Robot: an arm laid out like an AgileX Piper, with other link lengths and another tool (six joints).
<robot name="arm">
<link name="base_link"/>
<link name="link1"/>
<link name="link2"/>
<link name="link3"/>
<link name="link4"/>
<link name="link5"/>
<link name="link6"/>
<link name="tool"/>
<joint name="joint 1" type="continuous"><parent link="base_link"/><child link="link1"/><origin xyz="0 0 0.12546"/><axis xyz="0 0 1"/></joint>
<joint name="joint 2" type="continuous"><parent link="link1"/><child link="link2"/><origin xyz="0 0 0"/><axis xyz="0 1 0"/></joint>
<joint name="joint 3" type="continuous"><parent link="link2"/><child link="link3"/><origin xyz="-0.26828 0 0.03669"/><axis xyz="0 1 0"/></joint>
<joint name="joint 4" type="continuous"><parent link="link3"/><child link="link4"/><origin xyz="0.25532 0 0.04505"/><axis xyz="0.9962 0 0.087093"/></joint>
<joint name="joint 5" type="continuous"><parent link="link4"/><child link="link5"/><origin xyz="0 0 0"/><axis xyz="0 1 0"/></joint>
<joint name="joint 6" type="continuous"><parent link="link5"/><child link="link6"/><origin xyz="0.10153 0 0.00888"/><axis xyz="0.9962 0 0.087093"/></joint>
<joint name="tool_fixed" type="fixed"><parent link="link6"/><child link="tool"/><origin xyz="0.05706 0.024 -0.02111" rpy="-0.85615 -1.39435 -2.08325"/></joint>
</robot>
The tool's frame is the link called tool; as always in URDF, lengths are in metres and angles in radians. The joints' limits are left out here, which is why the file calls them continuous.
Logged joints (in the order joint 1, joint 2, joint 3, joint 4, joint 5, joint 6), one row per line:
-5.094, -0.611, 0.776, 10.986, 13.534, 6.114
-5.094, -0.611, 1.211, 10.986, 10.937, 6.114
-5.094, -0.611, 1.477, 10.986, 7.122, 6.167
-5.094, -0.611, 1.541, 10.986, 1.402, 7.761
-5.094, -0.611, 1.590, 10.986, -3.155, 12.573
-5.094, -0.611, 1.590, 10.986, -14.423, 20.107
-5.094, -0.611, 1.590, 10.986, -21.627, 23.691
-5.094, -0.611, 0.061, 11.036, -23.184, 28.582
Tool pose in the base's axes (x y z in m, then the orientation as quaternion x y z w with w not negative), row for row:
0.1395, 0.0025, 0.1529, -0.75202, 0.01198, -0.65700, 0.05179
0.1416, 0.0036, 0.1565, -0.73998, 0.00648, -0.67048, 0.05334
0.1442, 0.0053, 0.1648, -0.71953, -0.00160, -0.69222, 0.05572
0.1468, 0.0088, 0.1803, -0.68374, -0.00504, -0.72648, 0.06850
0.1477, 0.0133, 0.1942, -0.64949, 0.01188, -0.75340, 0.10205
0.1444, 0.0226, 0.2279, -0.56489, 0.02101, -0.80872, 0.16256
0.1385, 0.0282, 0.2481, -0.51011, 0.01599, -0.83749, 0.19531
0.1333, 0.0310, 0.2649, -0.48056, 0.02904, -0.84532, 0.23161
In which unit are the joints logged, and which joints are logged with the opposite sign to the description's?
The joints are logged in degrees. Opposite sign: joint 4.
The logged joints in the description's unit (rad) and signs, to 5 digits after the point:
-0.08891, -0.01066, 0.01354, -0.19174, 0.23621, 0.10671
-0.08891, -0.01066, 0.02114, -0.19174, 0.19089, 0.10671
-0.08891, -0.01066, 0.02578, -0.19174, 0.12430, 0.10763
-0.08891, -0.01066, 0.02690, -0.19174, 0.02447, 0.13546
-0.08891, -0.01066, 0.02775, -0.19174, -0.05507, 0.21944
-0.08891, -0.01066, 0.02775, -0.19174, -0.25173, 0.35093
-0.08891, -0.01066, 0.02775, -0.19174, -0.37746, 0.41349
-0.08891, -0.01066, 0.00106, -0.19261, -0.40464, 0.49885

